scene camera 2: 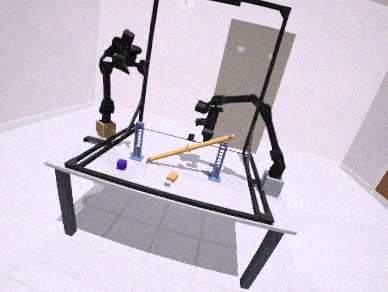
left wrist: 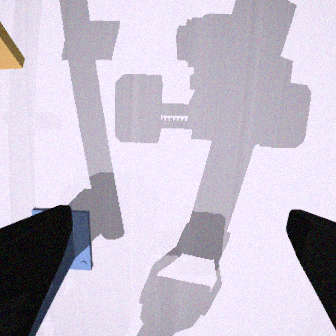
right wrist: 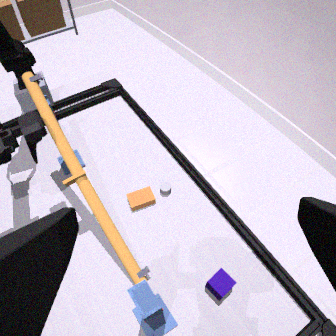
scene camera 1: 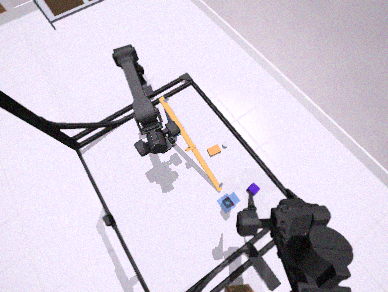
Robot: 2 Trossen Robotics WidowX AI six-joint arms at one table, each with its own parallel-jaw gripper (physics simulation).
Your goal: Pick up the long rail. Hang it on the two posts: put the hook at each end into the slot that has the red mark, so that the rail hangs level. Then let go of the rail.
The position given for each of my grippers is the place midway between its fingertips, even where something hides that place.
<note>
My left gripper [left wrist: 182, 218] is open and holds nothing. Also in view: a long orange rail [right wrist: 78, 174]. My right gripper [scene camera 1: 268, 190] is open, holding nothing.
My right gripper also shows in the right wrist view [right wrist: 188, 213].
</note>
